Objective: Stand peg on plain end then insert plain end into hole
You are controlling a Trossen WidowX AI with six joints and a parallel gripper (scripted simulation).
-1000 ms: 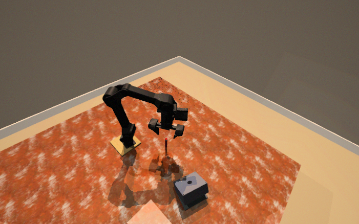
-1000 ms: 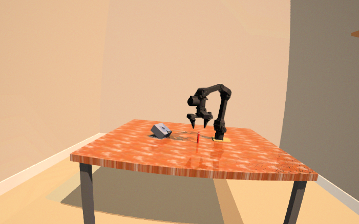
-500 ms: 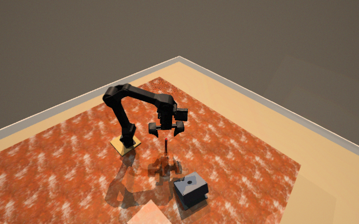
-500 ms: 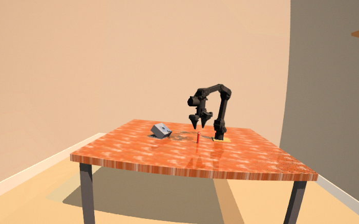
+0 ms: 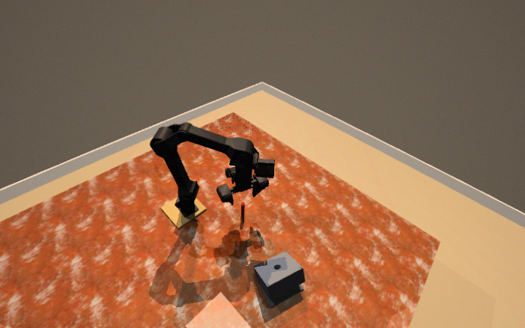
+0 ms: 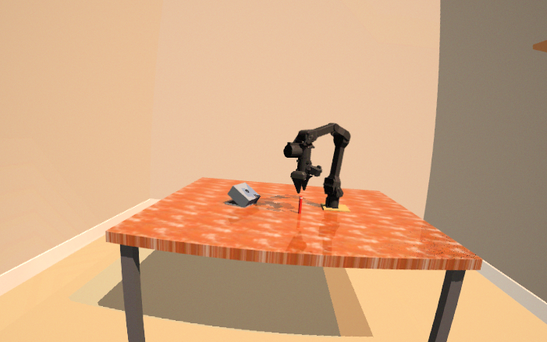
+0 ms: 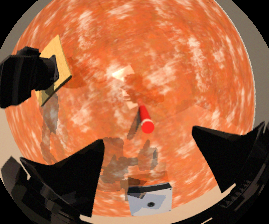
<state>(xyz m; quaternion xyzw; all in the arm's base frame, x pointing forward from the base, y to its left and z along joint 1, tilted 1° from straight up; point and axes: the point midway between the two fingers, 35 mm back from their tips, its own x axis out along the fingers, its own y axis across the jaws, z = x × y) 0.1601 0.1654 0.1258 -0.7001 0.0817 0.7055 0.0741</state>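
Now: the red peg 40 mm below my gripper tip. Round my gripper tip: sloped panel: 280 mm ahead, 60 mm to the right, 60 mm below.
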